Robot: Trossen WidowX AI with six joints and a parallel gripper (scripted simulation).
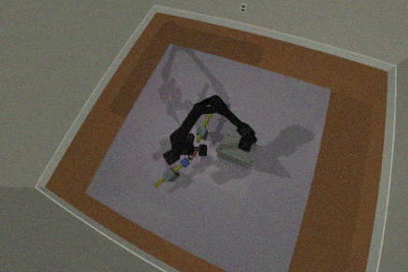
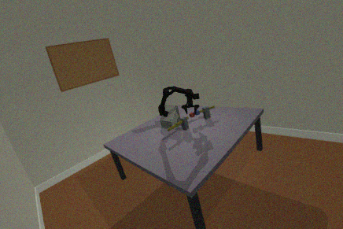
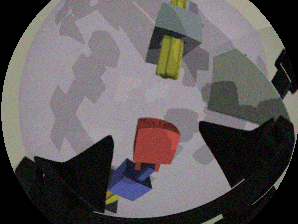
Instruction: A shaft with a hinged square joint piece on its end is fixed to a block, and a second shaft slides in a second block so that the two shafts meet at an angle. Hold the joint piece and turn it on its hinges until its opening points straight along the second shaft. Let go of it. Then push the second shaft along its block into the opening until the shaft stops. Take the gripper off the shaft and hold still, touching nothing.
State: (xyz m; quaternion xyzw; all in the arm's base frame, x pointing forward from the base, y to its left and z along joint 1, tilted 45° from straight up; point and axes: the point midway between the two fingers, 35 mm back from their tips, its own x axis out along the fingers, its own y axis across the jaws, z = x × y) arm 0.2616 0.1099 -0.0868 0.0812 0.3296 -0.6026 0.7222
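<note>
My gripper tip is now 2 cm to the right of the red square joint piece and 1 cm above it.
</note>
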